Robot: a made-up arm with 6 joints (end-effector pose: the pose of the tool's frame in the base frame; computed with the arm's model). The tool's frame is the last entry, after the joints.
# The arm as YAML. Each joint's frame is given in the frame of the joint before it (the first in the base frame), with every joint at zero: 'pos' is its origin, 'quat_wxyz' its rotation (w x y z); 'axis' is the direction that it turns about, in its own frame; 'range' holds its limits. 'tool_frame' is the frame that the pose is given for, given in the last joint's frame.
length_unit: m
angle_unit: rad
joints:
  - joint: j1
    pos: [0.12, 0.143, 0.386]
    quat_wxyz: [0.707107, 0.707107, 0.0, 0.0]
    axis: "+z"
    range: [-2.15, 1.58]
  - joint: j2
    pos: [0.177, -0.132, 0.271]
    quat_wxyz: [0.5, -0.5, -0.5, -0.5]
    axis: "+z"
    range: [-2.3, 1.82]
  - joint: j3
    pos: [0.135, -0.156, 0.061]
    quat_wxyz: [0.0, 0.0, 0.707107, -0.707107]
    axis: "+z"
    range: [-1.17, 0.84]
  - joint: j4
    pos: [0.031, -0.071, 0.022]
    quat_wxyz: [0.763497, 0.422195, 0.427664, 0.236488]
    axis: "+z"
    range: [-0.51, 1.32]
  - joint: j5
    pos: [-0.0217, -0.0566, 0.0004]
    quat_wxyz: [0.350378, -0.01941, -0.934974, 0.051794]
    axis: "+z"
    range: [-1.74, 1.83]
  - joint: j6
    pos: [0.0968, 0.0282, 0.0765]
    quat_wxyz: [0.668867, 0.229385, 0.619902, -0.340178]
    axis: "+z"
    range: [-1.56, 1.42]
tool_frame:
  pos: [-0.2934, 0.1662, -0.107]
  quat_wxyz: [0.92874, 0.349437, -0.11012, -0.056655]
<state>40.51 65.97 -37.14 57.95 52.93 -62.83</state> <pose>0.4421 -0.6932 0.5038 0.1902 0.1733 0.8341 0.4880</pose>
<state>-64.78 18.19 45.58 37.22 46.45 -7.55</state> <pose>0.3536 -0.5507 0.4815 0.2596 0.7042 0.5973 0.2827</pose>
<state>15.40 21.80 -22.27 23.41 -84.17 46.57</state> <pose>0.3701 -0.6803 0.5116 0.6229 0.7000 0.3484 0.0246</pose>
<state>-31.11 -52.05 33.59 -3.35 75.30 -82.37</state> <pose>-0.1869 -0.0707 0.1947 -0.1512 -0.2228 0.0249 0.9627</pose>
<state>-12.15 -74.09 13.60 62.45 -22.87 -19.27</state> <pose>0.2093 -0.1114 0.7980 0.6382 0.5174 -0.3502 0.4499</pose>
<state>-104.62 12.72 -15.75 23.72 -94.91 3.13</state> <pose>0.3497 -0.5594 0.0148 -0.3342 -0.6739 0.4206 0.5073</pose>
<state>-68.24 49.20 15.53 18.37 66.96 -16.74</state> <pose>0.1702 -0.6642 0.0180 0.5496 0.2156 0.7399 0.3227</pose>
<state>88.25 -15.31 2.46 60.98 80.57 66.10</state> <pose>0.1382 -0.4650 0.6597 -0.6397 0.1400 0.6847 0.3198</pose>
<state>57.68 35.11 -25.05 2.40 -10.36 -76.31</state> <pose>-0.1215 -0.5376 0.3301 0.3054 -0.1764 0.3799 0.8551</pose>
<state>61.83 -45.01 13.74 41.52 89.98 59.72</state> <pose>0.0320 -0.4631 0.4673 -0.4697 0.0515 0.6454 0.6002</pose>
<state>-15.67 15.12 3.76 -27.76 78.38 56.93</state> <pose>0.2887 -0.6607 0.4473 -0.3457 -0.0038 0.8426 0.4130</pose>
